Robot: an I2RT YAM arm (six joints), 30 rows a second.
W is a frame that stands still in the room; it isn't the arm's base.
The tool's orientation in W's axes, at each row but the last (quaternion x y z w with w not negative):
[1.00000, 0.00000, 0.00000, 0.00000]
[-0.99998, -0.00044, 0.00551, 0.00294]
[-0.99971, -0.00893, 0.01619, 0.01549]
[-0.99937, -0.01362, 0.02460, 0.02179]
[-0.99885, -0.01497, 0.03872, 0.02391]
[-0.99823, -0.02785, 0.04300, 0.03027]
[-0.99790, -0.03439, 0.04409, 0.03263]
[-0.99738, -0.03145, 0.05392, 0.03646]
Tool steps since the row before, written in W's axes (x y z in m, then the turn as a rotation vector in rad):
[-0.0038, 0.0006, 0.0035, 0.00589, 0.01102, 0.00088]
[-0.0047, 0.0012, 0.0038, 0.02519, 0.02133, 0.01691]
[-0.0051, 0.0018, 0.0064, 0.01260, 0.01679, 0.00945]
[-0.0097, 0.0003, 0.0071, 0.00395, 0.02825, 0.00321]
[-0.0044, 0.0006, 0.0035, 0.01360, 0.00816, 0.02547]
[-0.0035, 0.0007, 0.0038, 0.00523, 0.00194, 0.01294]
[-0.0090, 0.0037, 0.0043, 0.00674, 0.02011, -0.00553]
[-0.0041, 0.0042, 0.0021, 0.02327, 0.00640, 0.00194]
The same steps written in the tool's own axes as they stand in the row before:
[-0.0038, -0.0006, -0.0035, 0.00589, -0.01102, -0.00088]
[-0.0047, -0.0012, -0.0037, 0.02502, -0.02141, -0.01706]
[-0.0053, -0.0021, -0.0062, 0.01260, -0.01686, -0.00934]
[-0.0100, -0.0009, -0.0066, 0.00459, -0.02825, -0.00219]
[-0.0046, -0.0009, -0.0031, 0.01186, -0.00901, -0.02605]
[-0.0038, -0.0011, -0.0034, 0.00423, -0.00247, -0.01321]
[-0.0090, -0.0046, -0.0032, 0.00861, -0.01920, 0.00614]
[-0.0040, -0.0046, -0.0013, 0.02331, -0.00515, -0.00404]

